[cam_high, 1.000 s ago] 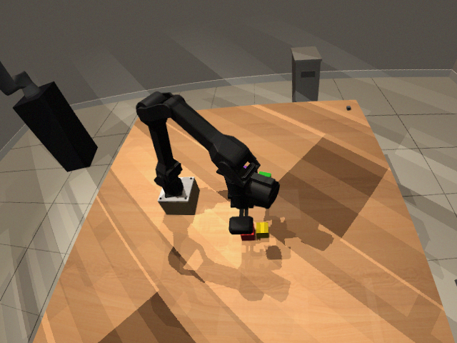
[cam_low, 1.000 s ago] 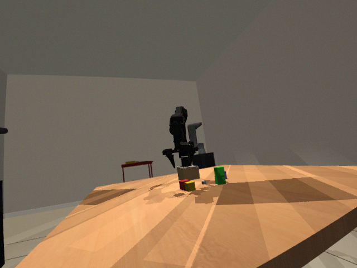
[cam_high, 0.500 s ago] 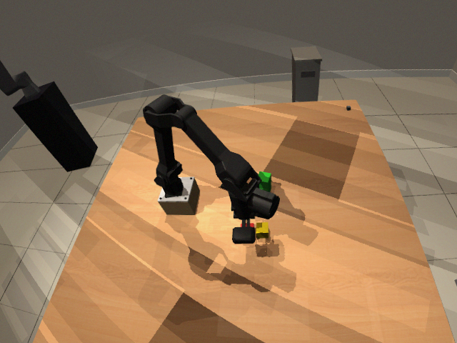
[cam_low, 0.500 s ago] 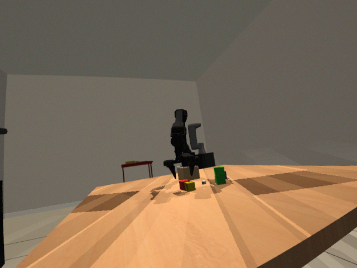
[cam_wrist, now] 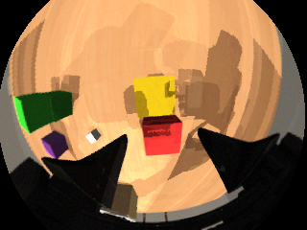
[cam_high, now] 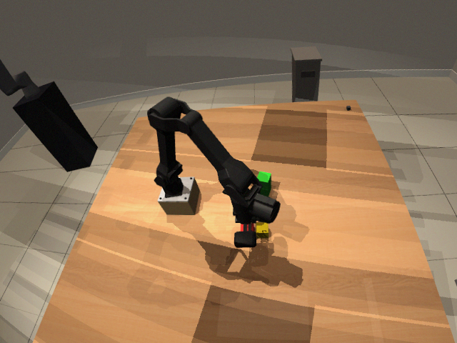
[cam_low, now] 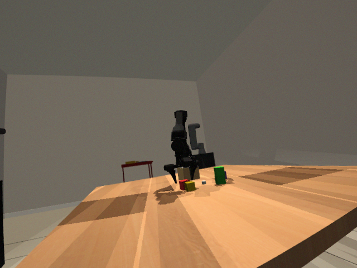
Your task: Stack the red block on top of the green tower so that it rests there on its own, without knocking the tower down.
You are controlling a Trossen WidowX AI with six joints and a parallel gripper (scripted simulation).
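Now: gripper tip 2 cm above the red block. Also, from my gripper tip: small dark cube 63 cm ahead, 59 cm to the left, 3 cm below; purple block 1 cm ahead, 27 cm to the left, 1 cm below; yellow block 5 cm ahead, 2 cm below.
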